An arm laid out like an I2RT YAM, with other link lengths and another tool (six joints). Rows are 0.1 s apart.
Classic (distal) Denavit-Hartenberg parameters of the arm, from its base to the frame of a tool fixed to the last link. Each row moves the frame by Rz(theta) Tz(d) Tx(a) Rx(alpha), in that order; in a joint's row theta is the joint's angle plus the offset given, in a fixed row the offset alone. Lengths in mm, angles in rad.
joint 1: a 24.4; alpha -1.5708; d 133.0; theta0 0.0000
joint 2: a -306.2; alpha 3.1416; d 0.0; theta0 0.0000
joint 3: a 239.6; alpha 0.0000; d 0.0; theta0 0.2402
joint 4: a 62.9; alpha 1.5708; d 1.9; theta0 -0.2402
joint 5: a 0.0; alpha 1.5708; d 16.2; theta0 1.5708
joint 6: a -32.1; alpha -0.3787; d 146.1; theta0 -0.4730
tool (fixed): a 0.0; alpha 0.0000; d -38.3; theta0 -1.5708
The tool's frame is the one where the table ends.
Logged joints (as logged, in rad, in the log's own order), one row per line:
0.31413, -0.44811, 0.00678, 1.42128, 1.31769, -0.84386
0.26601, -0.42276, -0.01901, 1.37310, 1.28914, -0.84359
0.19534, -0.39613, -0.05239, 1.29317, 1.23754, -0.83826
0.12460, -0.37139, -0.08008, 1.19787, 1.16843, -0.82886
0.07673, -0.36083, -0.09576, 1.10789, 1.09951, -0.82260
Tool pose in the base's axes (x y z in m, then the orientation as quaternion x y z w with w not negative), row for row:
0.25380, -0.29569, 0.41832, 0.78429, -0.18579, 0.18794, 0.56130
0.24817, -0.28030, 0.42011, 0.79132, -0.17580, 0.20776, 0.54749
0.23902, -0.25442, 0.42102, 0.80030, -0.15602, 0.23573, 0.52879
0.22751, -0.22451, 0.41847, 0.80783, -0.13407, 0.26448, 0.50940
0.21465, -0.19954, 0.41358, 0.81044, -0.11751, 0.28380, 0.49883
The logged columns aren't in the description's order. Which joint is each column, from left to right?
Columns, left to right: joint 5, joint 6, joint 4, joint 2, joint 3, joint 1.
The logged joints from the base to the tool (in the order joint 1, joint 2, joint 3, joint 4, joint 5, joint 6), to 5 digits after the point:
-0.84386, 1.42128, 1.31769, 0.00678, 0.31413, -0.44811
-0.84359, 1.37310, 1.28914, -0.01901, 0.26601, -0.42276
-0.83826, 1.29317, 1.23754, -0.05239, 0.19534, -0.39613
-0.82886, 1.19787, 1.16843, -0.08008, 0.12460, -0.37139
-0.82260, 1.10789, 1.09951, -0.09576, 0.07673, -0.36083

